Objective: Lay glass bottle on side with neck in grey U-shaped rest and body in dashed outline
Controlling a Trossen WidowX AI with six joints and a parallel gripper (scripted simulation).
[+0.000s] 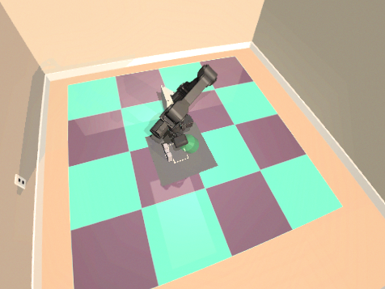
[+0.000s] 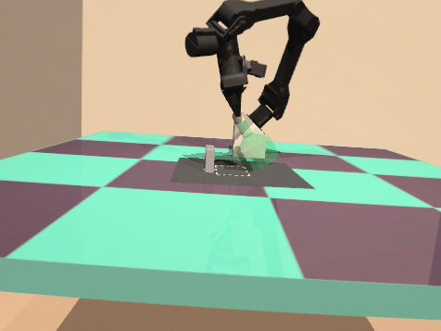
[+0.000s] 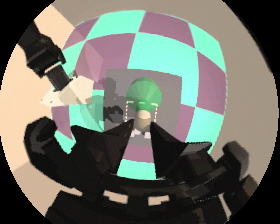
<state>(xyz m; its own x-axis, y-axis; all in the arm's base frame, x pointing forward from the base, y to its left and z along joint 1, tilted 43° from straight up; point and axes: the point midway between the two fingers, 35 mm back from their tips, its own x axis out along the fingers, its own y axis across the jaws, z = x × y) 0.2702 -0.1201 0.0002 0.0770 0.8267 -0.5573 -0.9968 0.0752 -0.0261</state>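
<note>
Now: the green glass bottle 3 cm to the left of my gripper tip and 4 cm below it. Round my gripper tip: dark grey mat (1 cm to the left, 14 cm below).
</note>
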